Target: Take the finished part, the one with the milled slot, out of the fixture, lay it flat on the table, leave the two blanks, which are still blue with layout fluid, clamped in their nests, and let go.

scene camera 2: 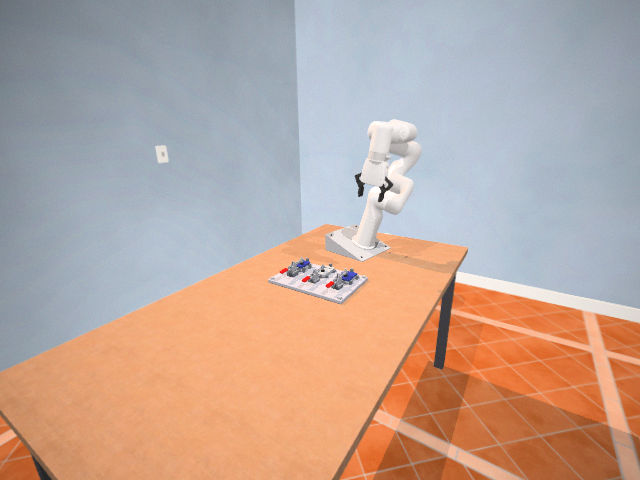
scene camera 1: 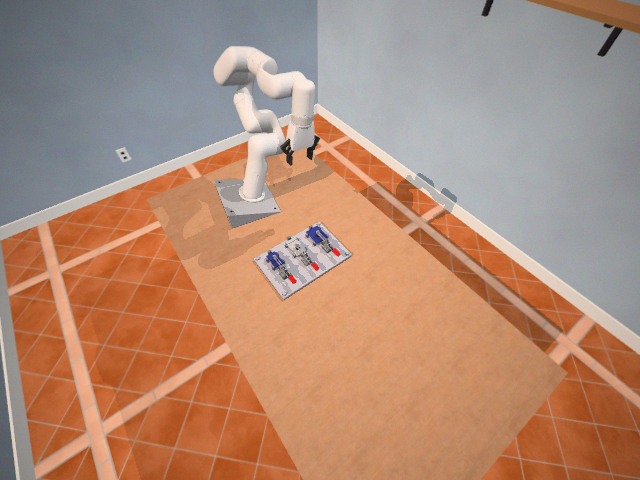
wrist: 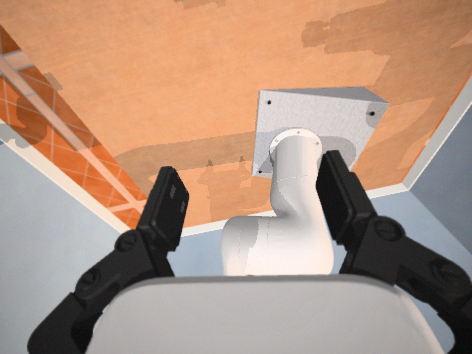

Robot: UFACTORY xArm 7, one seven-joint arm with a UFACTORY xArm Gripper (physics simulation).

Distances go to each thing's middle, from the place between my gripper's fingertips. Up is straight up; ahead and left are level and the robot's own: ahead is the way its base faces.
My hand is 32 cm above the fixture plate [scene camera 1: 304, 275], 21 cm short of it and 11 cm to the left of it.
